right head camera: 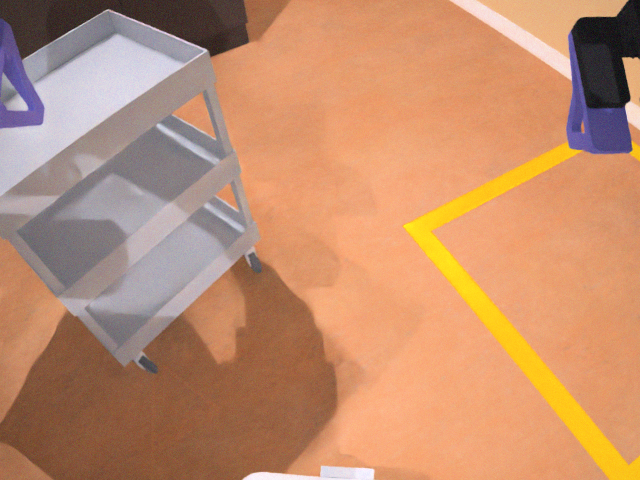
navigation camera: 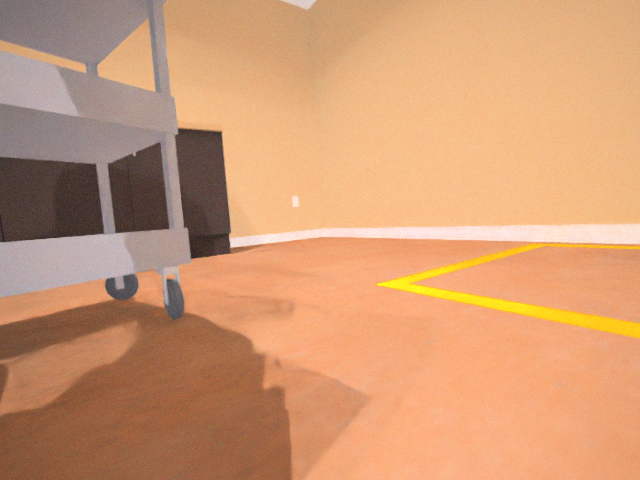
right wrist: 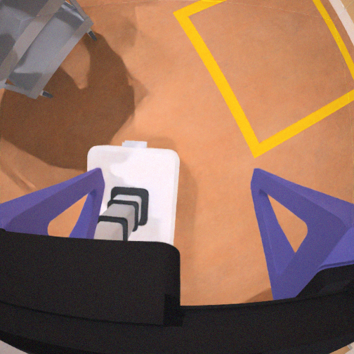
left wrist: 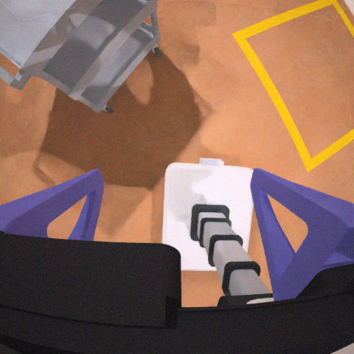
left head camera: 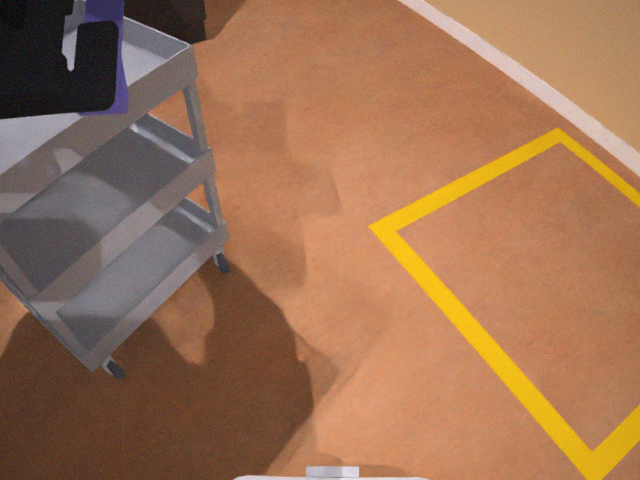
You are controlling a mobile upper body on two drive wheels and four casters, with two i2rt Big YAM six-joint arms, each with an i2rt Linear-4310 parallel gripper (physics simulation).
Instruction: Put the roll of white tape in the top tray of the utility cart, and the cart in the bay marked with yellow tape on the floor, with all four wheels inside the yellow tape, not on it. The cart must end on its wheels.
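Observation:
The grey three-shelf utility cart (left head camera: 160,83) (right head camera: 155,103) (left wrist: 127,74) (right wrist: 60,61) (navigation camera: 155,248) stands upright at the left of the views, outside the yellow tape (left head camera: 465,321) (right head camera: 491,316) (left wrist: 275,100) (right wrist: 215,74) (navigation camera: 516,307) at the right. The roll of white tape does not show in any view. My left gripper (left head camera: 103,105) (right head camera: 20,117) (left wrist: 176,176) is open and empty; it overlaps the cart's top tray in the head views. My right gripper (right head camera: 599,144) (right wrist: 177,176) is open and empty, in front of the bay's far corner in the right head camera.
A dark cabinet (left head camera: 170,20) (right head camera: 222,25) (navigation camera: 204,180) stands behind the cart. A tan wall (left head camera: 584,46) (navigation camera: 465,129) with a white baseboard runs behind the bay. My white base (left wrist: 180,190) (right wrist: 160,170) shows below the cart and bay in the wrist views.

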